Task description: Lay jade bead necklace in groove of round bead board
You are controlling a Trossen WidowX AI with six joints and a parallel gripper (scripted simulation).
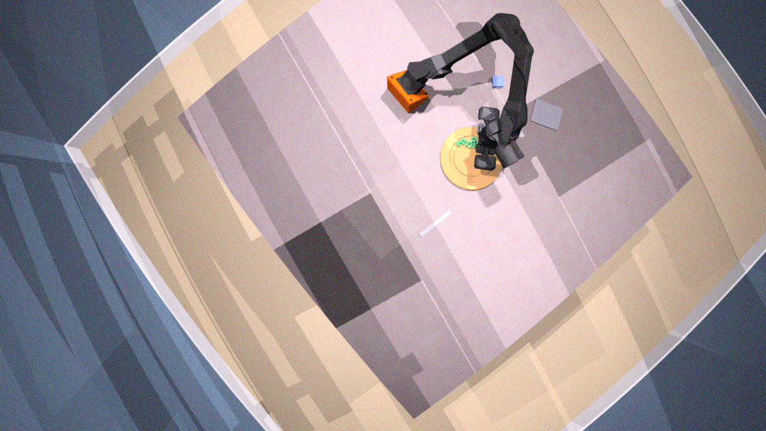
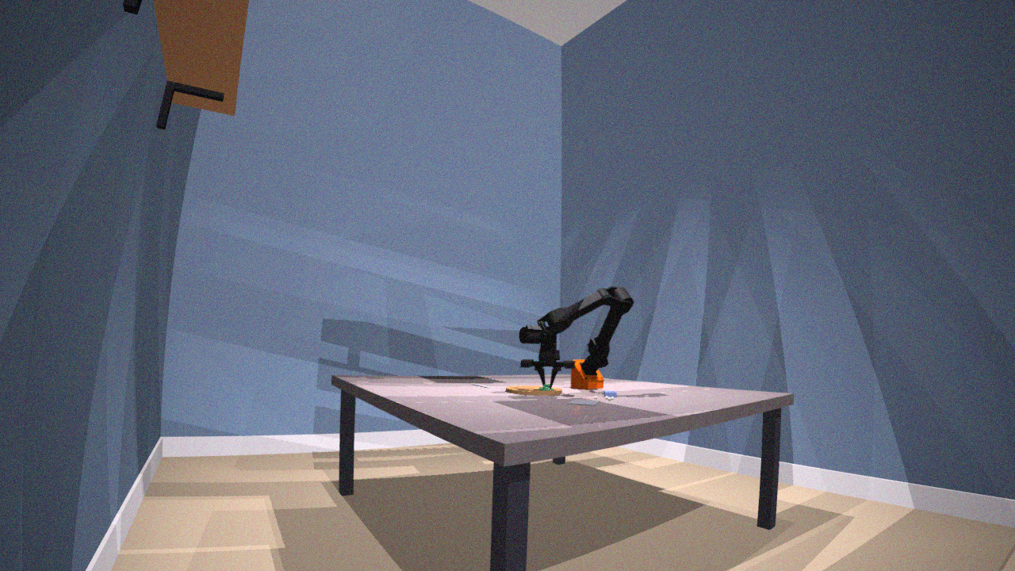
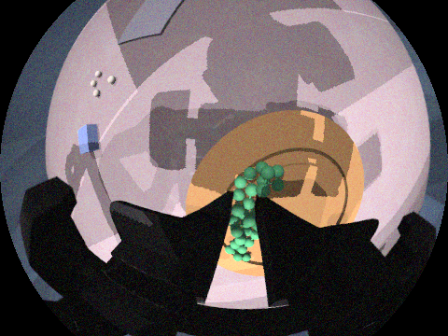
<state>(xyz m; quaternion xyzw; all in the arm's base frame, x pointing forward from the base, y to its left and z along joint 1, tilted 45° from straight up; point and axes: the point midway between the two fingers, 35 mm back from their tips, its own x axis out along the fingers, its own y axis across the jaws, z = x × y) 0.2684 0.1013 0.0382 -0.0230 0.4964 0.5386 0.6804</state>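
Right now my gripper tip is 50 mm to the left of the round tan bead board, 20 mm short of it and 10 mm above it. From my gripper tip the other things lie so: white strip 270 mm to the right, 120 mm ahead, 10 mm below; pale square sheet 250 mm to the left, 40 mm ahead, 10 mm below; blue cube 170 mm to the left, 140 mm behind, 10 mm below.
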